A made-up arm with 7 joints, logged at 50 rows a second.
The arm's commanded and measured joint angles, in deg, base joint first. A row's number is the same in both.
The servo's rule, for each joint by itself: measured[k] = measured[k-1] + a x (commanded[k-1-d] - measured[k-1]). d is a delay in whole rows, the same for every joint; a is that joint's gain. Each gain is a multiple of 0.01, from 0.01 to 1. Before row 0 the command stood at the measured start. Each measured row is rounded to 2 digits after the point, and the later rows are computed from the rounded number. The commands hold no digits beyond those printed.
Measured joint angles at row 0:
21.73, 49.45, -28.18, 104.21, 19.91, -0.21, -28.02
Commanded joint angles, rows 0 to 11:
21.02, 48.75, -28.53, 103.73, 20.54, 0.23, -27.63
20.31, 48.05, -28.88, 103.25, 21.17, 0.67, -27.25
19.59, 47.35, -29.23, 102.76, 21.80, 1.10, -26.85
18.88, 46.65, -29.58, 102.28, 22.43, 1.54, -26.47
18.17, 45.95, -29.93, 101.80, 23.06, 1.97, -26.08
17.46, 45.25, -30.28, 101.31, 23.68, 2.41, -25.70
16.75, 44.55, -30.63, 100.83, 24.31, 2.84, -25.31
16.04, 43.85, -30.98, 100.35, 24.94, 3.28, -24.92
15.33, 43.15, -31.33, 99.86, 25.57, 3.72, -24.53
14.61, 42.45, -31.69, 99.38, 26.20, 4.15, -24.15
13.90, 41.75, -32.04, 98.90, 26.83, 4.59, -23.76
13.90, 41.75, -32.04, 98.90, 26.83, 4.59, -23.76
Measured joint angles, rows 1 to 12:
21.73, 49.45, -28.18, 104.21, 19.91, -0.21, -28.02
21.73, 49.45, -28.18, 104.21, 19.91, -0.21, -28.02
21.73, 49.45, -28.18, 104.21, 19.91, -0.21, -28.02
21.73, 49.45, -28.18, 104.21, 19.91, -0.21, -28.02
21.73, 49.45, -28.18, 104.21, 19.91, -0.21, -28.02
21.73, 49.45, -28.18, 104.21, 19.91, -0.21, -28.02
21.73, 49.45, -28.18, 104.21, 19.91, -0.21, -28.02
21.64, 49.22, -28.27, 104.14, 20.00, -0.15, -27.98
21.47, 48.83, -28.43, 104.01, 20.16, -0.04, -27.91
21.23, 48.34, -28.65, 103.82, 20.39, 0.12, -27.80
20.92, 47.78, -28.90, 103.59, 20.68, 0.32, -27.67
20.56, 47.18, -29.18, 103.32, 21.01, 0.55, -27.51
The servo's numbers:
d 7
a 0.13 0.33 0.27 0.15 0.14 0.14 0.10

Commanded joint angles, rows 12 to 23:
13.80, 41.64, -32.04, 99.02, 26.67, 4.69, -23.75
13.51, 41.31, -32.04, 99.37, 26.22, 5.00, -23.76
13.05, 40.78, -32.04, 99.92, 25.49, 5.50, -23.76
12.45, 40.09, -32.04, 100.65, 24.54, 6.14, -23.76
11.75, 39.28, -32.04, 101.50, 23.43, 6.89, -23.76
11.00, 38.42, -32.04, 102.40, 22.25, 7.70, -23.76
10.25, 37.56, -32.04, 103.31, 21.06, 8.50, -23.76
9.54, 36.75, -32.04, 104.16, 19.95, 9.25, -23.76
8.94, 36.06, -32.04, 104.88, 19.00, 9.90, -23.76
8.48, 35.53, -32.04, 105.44, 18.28, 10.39, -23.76
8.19, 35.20, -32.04, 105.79, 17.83, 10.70, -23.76
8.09, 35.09, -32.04, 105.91, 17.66, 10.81, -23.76
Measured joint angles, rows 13 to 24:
20.16, 46.54, -29.48, 103.02, 21.38, 0.81, -27.33
19.72, 45.88, -29.79, 102.69, 21.79, 1.09, -27.13
19.24, 45.21, -30.11, 102.34, 22.23, 1.40, -26.91
18.73, 44.53, -30.44, 101.97, 22.70, 1.72, -26.67
18.19, 43.84, -30.78, 101.58, 23.19, 2.06, -26.42
17.63, 43.15, -31.12, 101.18, 23.70, 2.41, -26.15
17.15, 42.69, -31.37, 100.84, 24.14, 2.72, -25.91
16.71, 42.34, -31.55, 100.57, 24.49, 3.00, -25.69
16.29, 42.00, -31.68, 100.39, 24.73, 3.28, -25.50
15.87, 41.60, -31.78, 100.32, 24.84, 3.59, -25.33
15.43, 41.10, -31.85, 100.37, 24.80, 3.95, -25.17
14.95, 40.50, -31.90, 100.54, 24.61, 4.36, -25.03

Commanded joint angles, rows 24 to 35:
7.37, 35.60, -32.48, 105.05, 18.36, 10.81, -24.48
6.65, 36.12, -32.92, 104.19, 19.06, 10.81, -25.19
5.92, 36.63, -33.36, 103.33, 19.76, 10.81, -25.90
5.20, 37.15, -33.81, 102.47, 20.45, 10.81, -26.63
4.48, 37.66, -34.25, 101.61, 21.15, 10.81, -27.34
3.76, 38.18, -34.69, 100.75, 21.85, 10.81, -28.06
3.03, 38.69, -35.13, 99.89, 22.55, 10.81, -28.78
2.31, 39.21, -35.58, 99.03, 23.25, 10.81, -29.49
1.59, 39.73, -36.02, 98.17, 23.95, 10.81, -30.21
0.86, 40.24, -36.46, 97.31, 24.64, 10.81, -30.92
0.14, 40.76, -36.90, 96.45, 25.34, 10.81, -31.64
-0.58, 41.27, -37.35, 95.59, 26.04, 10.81, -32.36
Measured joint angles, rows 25 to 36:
14.44, 39.81, -31.94, 100.82, 24.28, 4.83, -24.90
13.90, 39.07, -31.97, 101.19, 23.83, 5.34, -24.79
13.33, 38.30, -31.99, 101.64, 23.29, 5.89, -24.69
12.76, 37.56, -32.00, 102.13, 22.69, 6.45, -24.60
12.20, 36.89, -32.01, 102.63, 22.07, 7.00, -24.52
11.68, 36.33, -32.02, 103.10, 21.48, 7.52, -24.44
11.21, 35.92, -32.03, 103.52, 20.95, 7.98, -24.37
10.71, 35.81, -32.15, 103.75, 20.59, 8.38, -24.38
10.18, 35.91, -32.36, 103.82, 20.38, 8.72, -24.46
9.63, 36.15, -32.63, 103.75, 20.29, 9.01, -24.60
9.05, 36.48, -32.95, 103.56, 20.31, 9.26, -24.80
8.46, 36.87, -33.30, 103.27, 20.43, 9.48, -25.05

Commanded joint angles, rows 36 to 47:
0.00, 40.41, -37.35, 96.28, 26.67, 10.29, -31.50
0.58, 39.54, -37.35, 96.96, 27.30, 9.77, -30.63
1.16, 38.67, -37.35, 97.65, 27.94, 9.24, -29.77
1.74, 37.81, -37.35, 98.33, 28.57, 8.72, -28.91
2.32, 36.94, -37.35, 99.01, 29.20, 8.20, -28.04
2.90, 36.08, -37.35, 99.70, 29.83, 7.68, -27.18
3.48, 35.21, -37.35, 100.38, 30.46, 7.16, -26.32
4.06, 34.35, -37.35, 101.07, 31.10, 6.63, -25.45
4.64, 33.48, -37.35, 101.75, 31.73, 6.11, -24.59
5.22, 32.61, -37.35, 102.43, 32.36, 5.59, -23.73
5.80, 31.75, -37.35, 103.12, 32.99, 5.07, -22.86
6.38, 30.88, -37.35, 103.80, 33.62, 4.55, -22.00
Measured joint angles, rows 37 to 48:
7.85, 37.30, -33.68, 102.89, 20.63, 9.67, -25.35
7.22, 37.76, -34.07, 102.44, 20.90, 9.83, -25.69
6.58, 38.24, -34.48, 101.93, 21.23, 9.97, -26.07
5.93, 38.73, -34.90, 101.37, 21.61, 10.09, -26.48
5.27, 39.23, -35.32, 100.76, 22.03, 10.19, -26.92
4.60, 39.73, -35.75, 100.11, 22.49, 10.28, -27.39
3.93, 40.24, -36.18, 99.43, 22.99, 10.35, -27.89
3.42, 40.30, -36.50, 98.96, 23.51, 10.34, -28.25
3.05, 40.05, -36.73, 98.66, 24.04, 10.26, -28.49
2.80, 39.59, -36.90, 98.51, 24.59, 10.12, -28.62
2.66, 39.00, -37.02, 98.48, 25.15, 9.92, -28.65
2.62, 38.32, -37.11, 98.56, 25.72, 9.68, -28.59

